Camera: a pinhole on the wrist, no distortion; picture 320 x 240 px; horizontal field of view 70.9 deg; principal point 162.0 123.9 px. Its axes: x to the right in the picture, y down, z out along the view. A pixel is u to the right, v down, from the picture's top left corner.
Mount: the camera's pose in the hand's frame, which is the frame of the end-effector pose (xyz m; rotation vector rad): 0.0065 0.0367 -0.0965 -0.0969 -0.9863 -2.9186
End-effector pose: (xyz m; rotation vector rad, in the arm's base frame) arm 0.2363 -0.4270 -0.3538 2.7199 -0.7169 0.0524
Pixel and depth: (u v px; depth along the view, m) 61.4 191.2 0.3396
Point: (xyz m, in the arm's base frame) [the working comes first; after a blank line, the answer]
In the camera's frame: -0.1520 0.1017 0.3396

0.3010 -0.7209 -0.4924
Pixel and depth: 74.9 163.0 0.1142
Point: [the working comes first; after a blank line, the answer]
In the camera's frame: -0.0443 0.0199 0.1142

0.2411 -0.5301 -0.3218
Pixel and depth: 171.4 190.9 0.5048
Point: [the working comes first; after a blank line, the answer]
In the camera's frame: 0.0211 0.1505 0.5048

0.1245 -0.7455 -0.6593
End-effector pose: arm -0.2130 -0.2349 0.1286 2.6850 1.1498 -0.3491
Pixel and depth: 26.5 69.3 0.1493
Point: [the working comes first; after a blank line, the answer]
In the camera's frame: -0.0900 -0.0363 0.1493

-0.0291 -0.2731 0.1205
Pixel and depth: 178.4 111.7 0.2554
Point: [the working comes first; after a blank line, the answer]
In the camera's frame: 0.0186 -0.0139 0.2554

-0.0809 -0.4009 0.0530
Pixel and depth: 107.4 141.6 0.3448
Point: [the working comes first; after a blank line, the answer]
In the camera's frame: -0.0838 0.0272 0.3448

-0.0015 -0.3678 -0.0600
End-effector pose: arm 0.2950 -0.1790 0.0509 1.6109 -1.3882 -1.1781
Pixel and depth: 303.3 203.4 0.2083
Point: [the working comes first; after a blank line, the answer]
In the camera's frame: 0.1310 0.0737 0.2083

0.1428 -0.0829 0.1213
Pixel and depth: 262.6 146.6 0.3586
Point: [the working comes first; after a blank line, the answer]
In the camera's frame: 0.1605 0.0362 0.3586

0.0079 -0.0740 0.2023
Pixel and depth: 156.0 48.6 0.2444
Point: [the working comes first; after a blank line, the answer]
In the camera's frame: -0.0065 -0.0819 0.2444

0.1633 -0.2390 0.2613
